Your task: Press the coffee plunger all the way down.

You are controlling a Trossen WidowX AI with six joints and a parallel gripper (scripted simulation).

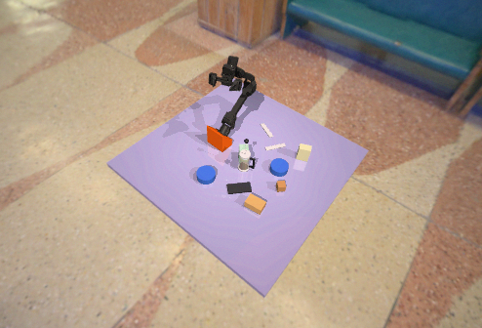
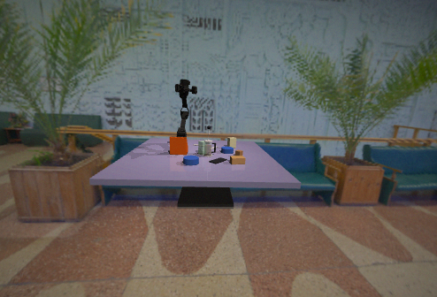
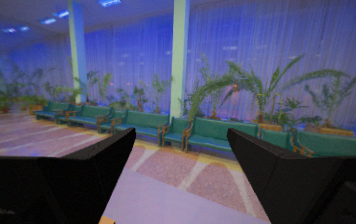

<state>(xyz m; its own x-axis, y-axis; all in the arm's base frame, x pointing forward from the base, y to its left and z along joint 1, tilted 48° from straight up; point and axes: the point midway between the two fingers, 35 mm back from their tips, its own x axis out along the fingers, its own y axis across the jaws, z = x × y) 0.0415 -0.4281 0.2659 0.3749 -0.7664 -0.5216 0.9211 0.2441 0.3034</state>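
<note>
Right now the coffee press is 180 mm ahead of my gripper tip, 50 mm to the left of it and 460 mm below it. Also, from my gripper tip: black slab (250 mm ahead, 110 mm to the right, 580 mm below).
</note>
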